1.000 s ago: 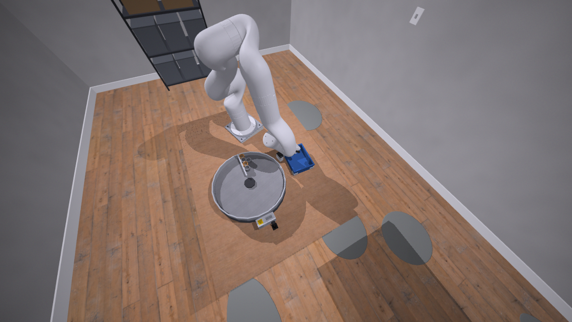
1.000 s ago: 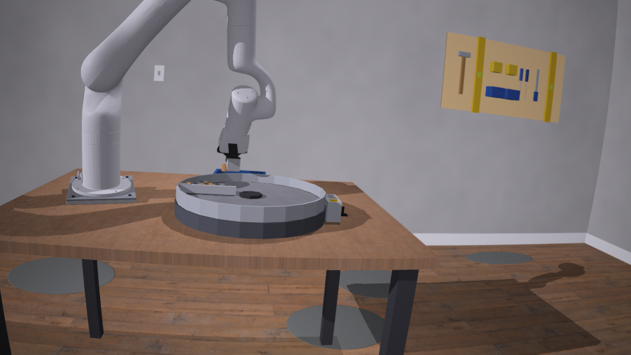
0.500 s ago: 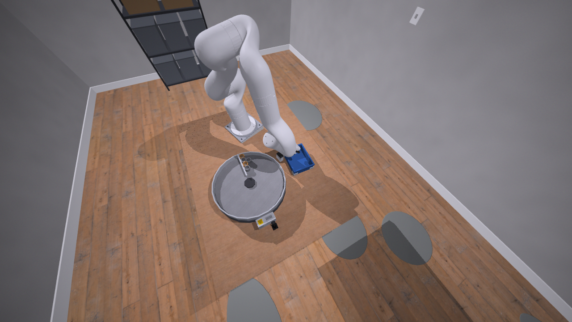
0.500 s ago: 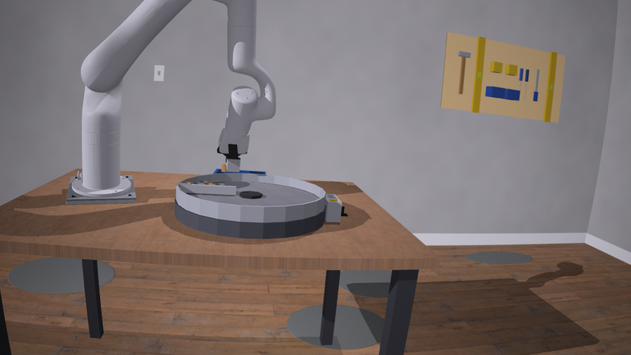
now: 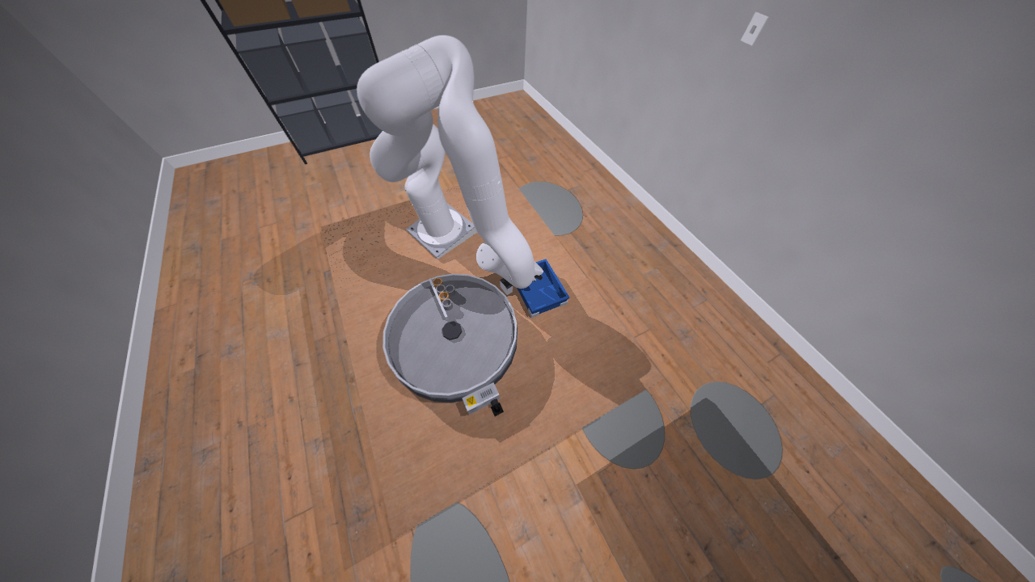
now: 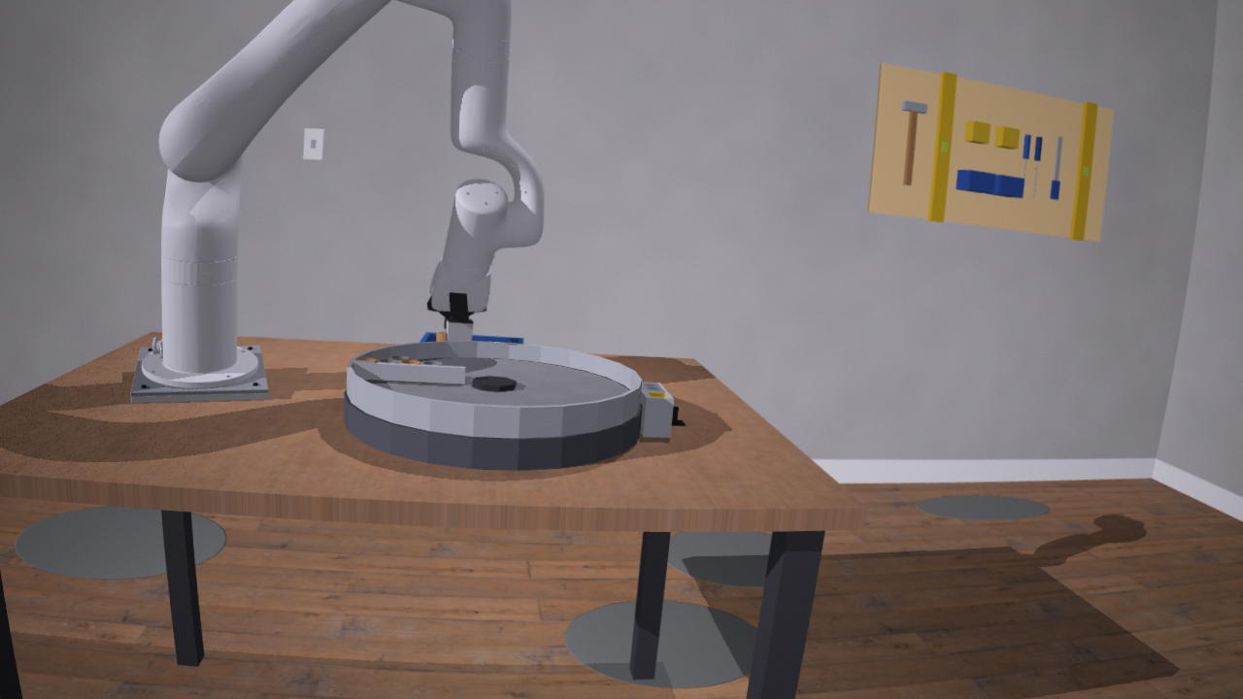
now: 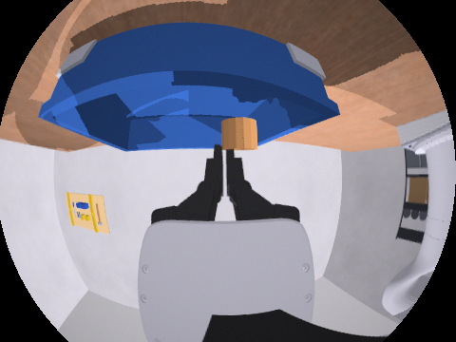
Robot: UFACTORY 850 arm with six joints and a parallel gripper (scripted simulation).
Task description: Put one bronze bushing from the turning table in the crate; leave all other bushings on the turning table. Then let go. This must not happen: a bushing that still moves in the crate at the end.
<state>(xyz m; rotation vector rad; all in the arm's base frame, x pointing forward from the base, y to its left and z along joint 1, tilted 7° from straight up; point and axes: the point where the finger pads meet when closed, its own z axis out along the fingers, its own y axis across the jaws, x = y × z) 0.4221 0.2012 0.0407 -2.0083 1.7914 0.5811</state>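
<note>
My hand is 60 mm above the blue crate, 40 mm short of it and 10 mm to the left of it. Also, from my hand: turning table (360 mm to the right, 40 mm ahead, 30 mm below).
</note>
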